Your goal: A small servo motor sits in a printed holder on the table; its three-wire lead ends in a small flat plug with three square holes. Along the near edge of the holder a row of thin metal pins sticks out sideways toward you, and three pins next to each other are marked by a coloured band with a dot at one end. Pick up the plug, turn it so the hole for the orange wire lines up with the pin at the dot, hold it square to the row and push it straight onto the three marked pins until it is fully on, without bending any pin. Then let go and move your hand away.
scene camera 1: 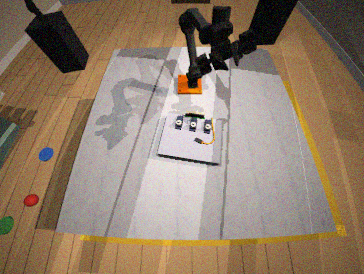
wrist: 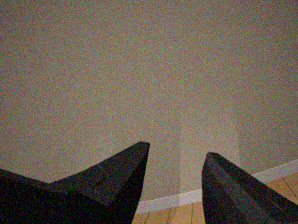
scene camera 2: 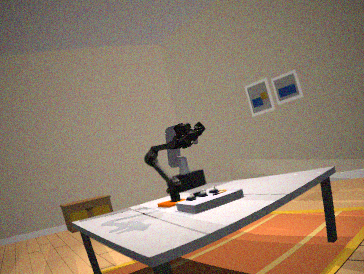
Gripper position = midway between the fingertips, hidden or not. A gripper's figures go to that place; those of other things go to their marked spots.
Labels:
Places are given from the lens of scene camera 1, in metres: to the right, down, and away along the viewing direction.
my gripper (scene camera 1: 232, 67): 0.14, -0.20, 0.37
grey holder plate (scene camera 1: 178, 144): -0.02, 0.04, 0.67

